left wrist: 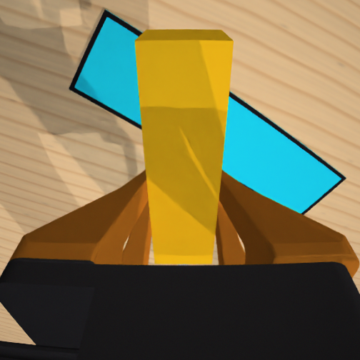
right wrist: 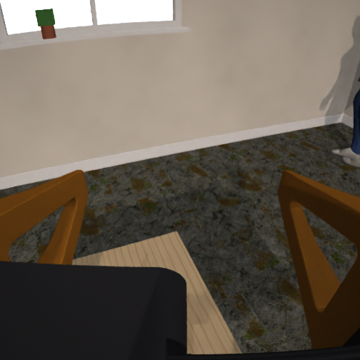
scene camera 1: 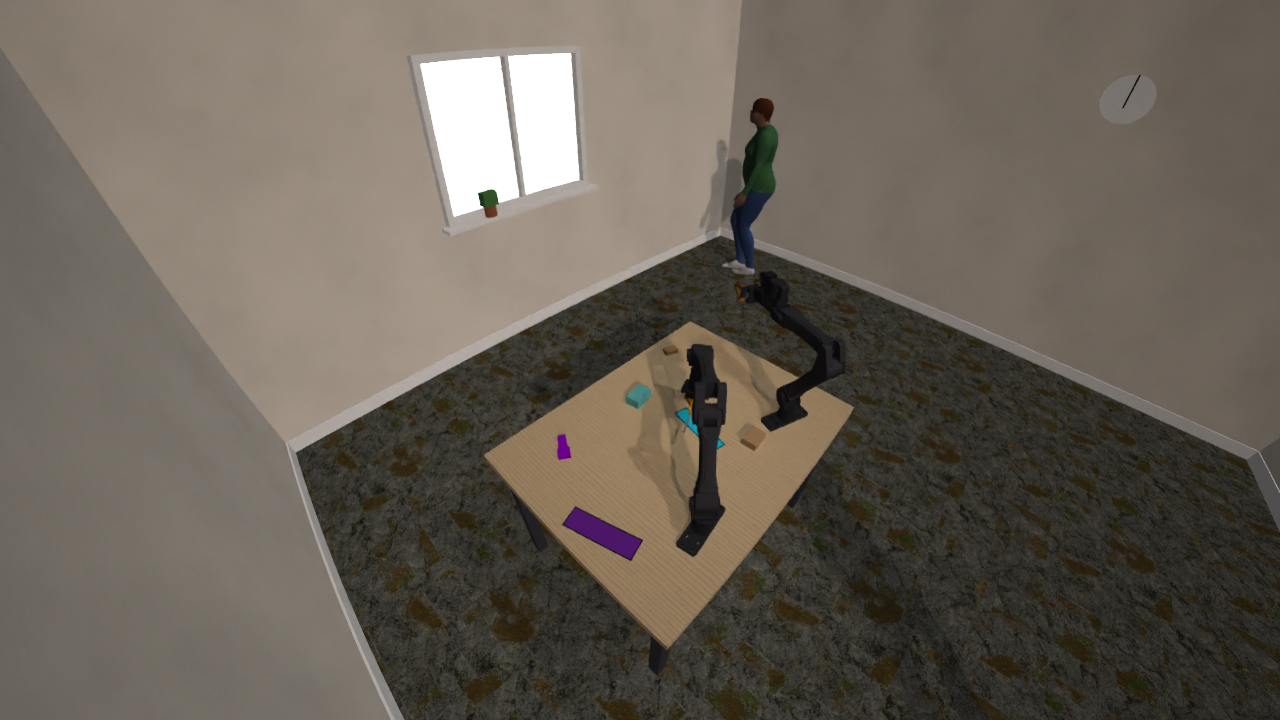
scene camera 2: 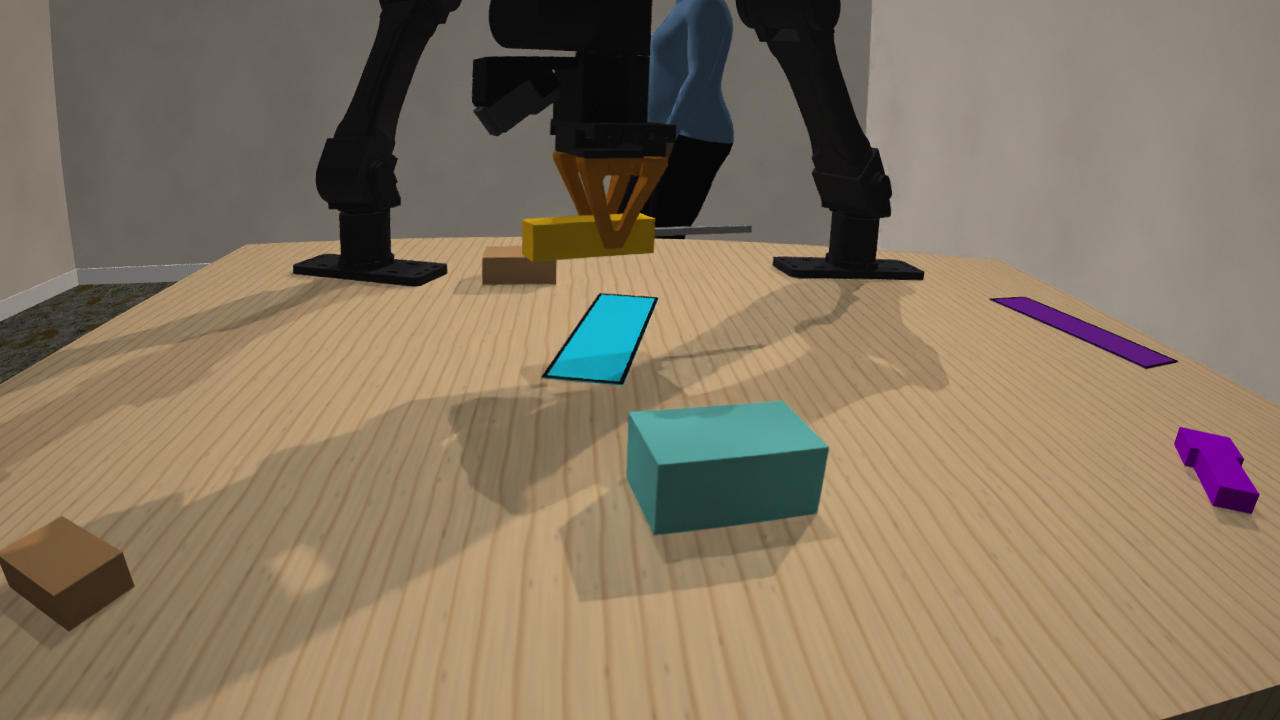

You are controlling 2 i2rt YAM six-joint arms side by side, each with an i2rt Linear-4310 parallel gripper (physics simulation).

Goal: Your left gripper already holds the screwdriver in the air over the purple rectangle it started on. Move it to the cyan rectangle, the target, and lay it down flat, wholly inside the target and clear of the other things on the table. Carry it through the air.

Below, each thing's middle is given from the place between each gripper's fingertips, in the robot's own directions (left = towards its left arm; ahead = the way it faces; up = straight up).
I see my left gripper 80 mm above the cyan rectangle [scene camera 2: 601,349], 40 mm past it and 10 mm to the right of it. The rest, counted from my left hand: brown box [scene camera 2: 500,264]: 230 mm behind, 70 mm to the right, 70 mm below; teal block [scene camera 2: 690,469]: 240 mm ahead, 60 mm below, 40 mm to the left; purple rectangle [scene camera 2: 1110,342]: 560 mm to the left, 80 mm below, 50 mm behind.
The cyan rectangle is 110 mm behind my right hand, 430 mm to the left of it and 410 mm below it. The rest, counted from my right hand: brown box 310 mm behind, 360 mm to the left, 390 mm below; teal block 160 mm ahead, 460 mm to the left, 390 mm below; purple rectangle 120 mm behind, 980 mm to the left, 410 mm below.
